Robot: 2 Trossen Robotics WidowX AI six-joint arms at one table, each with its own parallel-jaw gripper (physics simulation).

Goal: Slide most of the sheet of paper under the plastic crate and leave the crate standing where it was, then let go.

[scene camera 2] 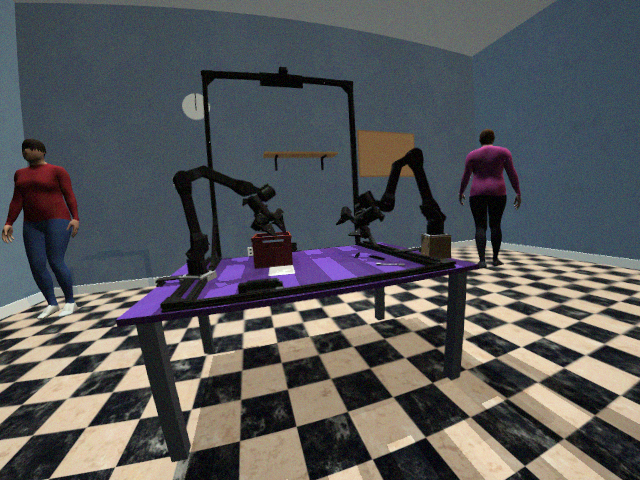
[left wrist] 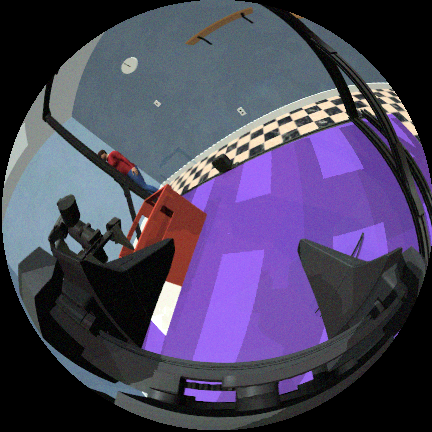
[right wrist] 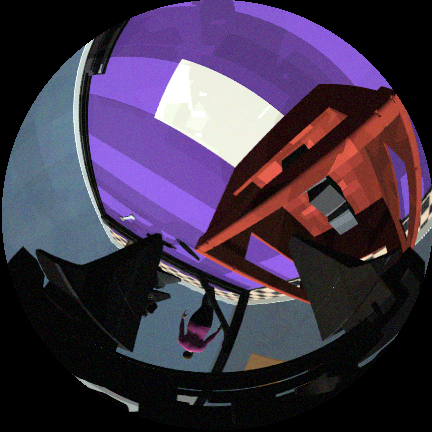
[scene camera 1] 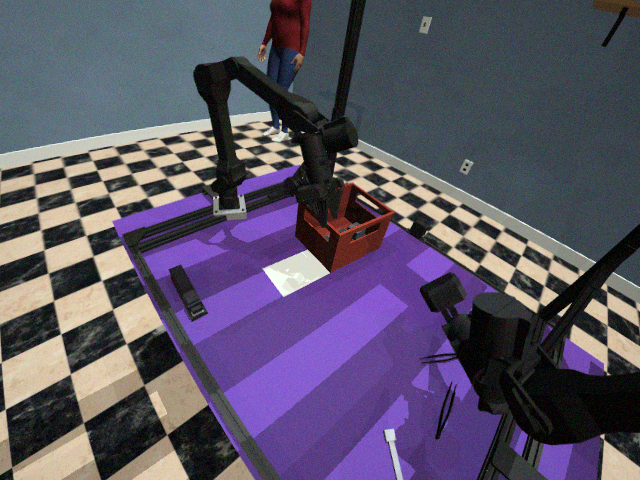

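The red plastic crate (scene camera 1: 343, 253) (scene camera 2: 272, 253) (left wrist: 187, 240) (right wrist: 320, 97) stands upright, with grey blocks (right wrist: 327, 197) inside. The white paper (scene camera 1: 297, 271) (scene camera 2: 281, 270) (left wrist: 167, 305) (right wrist: 220, 110) lies flat, one side meeting the crate's base; a large part shows outside, and any part underneath is hidden. My right gripper (scene camera 1: 329, 217) (scene camera 2: 278, 231) (right wrist: 228, 241) is open and empty, pointing down around the crate's rim height, above the paper. My left gripper (scene camera 2: 344, 228) (left wrist: 238, 246) is open and empty above the table, well apart from crate and paper; its fingertips are hard to see in scene camera 1.
A long black object (scene camera 1: 188, 294) (scene camera 2: 260, 285) lies left of the paper in scene camera 1. Thin black tweezers (scene camera 1: 445, 410) and a white-handled tool (scene camera 1: 392, 449) lie toward that view's lower right. Dark rails (scene camera 1: 191, 351) run along the table edge.
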